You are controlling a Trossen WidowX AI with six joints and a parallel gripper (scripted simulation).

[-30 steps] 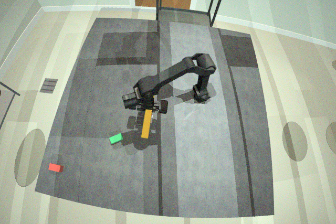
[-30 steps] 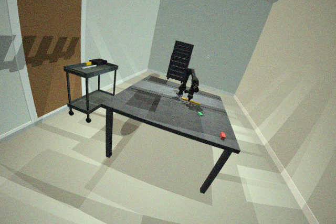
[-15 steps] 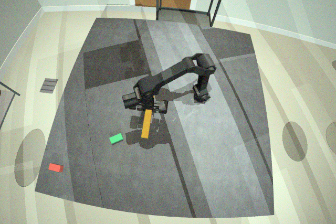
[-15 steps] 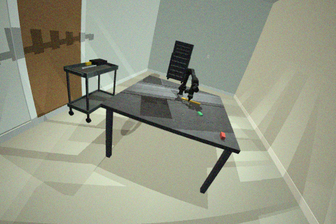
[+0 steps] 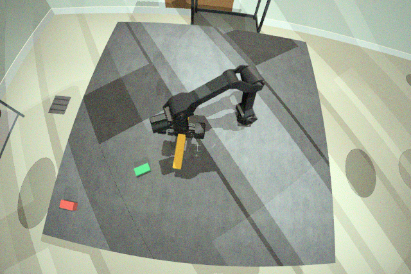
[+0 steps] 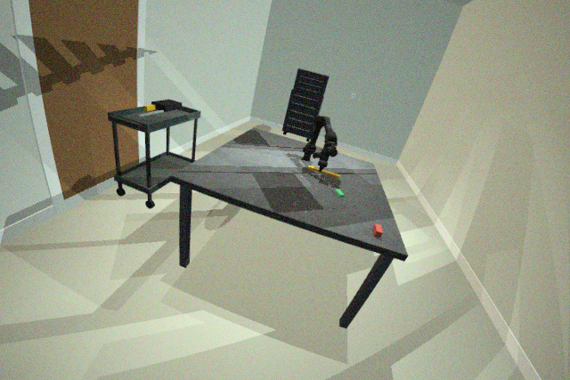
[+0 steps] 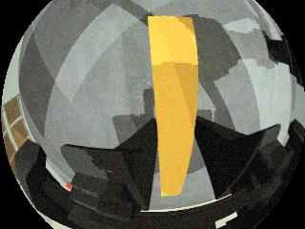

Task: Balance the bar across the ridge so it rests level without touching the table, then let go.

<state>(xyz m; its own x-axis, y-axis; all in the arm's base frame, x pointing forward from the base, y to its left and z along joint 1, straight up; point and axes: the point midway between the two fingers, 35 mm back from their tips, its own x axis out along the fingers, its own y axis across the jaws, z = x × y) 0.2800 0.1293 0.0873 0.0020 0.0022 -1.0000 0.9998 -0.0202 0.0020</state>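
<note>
The bar is 30 mm to the left of my gripper tip. The rest, counted from my gripper tip: red block 460 mm ahead, 370 mm to the left, 40 mm below; then green block 160 mm to the left, 160 mm ahead, 40 mm below.
</note>
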